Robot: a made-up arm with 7 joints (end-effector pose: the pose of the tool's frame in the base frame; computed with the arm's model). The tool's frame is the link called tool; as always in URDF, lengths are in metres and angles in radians.
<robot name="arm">
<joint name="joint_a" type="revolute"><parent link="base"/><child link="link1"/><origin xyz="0.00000 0.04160 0.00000" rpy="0.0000 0.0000 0.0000"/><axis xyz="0 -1 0"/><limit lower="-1.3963" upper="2.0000" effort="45" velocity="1.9"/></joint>
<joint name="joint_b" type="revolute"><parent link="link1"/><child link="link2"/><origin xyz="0.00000 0.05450 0.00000" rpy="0.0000 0.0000 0.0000"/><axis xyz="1 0 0"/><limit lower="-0.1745" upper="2.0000" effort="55" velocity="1.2"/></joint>
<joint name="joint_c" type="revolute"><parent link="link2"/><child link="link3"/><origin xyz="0.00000 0.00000 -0.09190" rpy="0.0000 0.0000 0.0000"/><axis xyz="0 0 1"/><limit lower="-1.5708" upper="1.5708" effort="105" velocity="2.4"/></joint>
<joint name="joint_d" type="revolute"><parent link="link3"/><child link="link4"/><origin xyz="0.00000 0.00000 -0.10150" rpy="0.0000 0.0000 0.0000"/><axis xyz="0 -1 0"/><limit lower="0.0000" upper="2.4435" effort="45" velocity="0.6"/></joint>
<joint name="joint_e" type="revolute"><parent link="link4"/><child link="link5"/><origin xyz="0.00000 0.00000 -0.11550" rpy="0.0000 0.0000 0.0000"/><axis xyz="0 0 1"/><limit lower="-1.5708" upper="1.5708" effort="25" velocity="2.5"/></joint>
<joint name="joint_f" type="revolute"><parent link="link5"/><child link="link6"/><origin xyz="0.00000 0.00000 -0.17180" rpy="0.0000 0.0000 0.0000"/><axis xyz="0 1 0"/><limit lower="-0.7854" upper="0.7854" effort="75" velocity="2.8"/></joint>
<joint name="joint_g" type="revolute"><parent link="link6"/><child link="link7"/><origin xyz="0.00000 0.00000 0.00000" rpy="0.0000 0.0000 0.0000"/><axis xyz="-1 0 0"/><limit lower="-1.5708" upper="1.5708" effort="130" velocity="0.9"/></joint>
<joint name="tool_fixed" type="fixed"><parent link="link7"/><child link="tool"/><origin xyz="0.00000 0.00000 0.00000" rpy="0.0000 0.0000 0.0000"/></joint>
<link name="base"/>
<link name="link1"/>
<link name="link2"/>
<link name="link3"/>
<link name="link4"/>
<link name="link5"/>
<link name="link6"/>
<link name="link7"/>
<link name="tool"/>
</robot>
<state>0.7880 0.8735 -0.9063 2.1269 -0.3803 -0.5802 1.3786</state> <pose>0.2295 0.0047 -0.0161 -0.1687 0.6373 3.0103</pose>
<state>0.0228 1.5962 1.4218 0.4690 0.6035 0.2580 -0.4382</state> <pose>0.0161 0.5424 0.1402 1.1832 -1.5457 1.6563</pose>
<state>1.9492 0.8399 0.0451 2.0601 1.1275 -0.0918 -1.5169</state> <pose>-0.0653 0.1472 0.2467 0.9297 2.2239 -1.3105</pose>
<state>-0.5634 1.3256 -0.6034 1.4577 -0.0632 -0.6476 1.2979</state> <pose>0.0855 0.2758 -0.3047 -1.1475 0.2149 -1.8442</pose>
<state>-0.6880 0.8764 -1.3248 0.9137 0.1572 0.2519 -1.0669</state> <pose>-0.2148 0.2384 -0.3485 0.7052 -0.1066 -1.4493</pose>
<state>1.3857 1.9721 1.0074 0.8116 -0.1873 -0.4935 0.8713</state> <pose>-0.2891 0.3874 0.1674 2.3301 -1.7179 0.1437</pose>
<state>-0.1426 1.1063 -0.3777 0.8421 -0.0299 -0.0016 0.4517</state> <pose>0.1627 0.4046 -0.2689 0.3963 -0.1980 -0.8955</pose>
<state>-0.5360 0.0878 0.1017 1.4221 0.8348 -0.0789 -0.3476</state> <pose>0.1243 0.1455 -0.3443 0.0902 -0.8167 0.9274</pose>
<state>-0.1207 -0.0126 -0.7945 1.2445 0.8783 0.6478 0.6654</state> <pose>0.1552 -0.1017 -0.3039 -1.5583 -0.0659 -0.2080</pose>
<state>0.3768 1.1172 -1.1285 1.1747 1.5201 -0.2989 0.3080</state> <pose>0.2338 0.2646 -0.2824 -0.3305 -1.0922 -0.0312</pose>
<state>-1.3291 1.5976 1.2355 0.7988 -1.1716 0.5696 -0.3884</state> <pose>0.2151 0.4846 -0.0167 2.4771 0.4519 -1.2927</pose>
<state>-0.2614 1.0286 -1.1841 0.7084 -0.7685 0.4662 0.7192</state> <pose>-0.0251 0.3593 -0.3666 0.2712 1.2767 -1.6351</pose>
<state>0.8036 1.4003 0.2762 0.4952 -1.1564 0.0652 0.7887</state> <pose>0.1193 0.5421 0.0675 1.1096 -0.0871 -0.2765</pose>
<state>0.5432 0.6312 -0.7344 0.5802 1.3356 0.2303 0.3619</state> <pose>0.3132 0.2668 -0.2926 -0.4157 -0.8474 0.3258</pose>
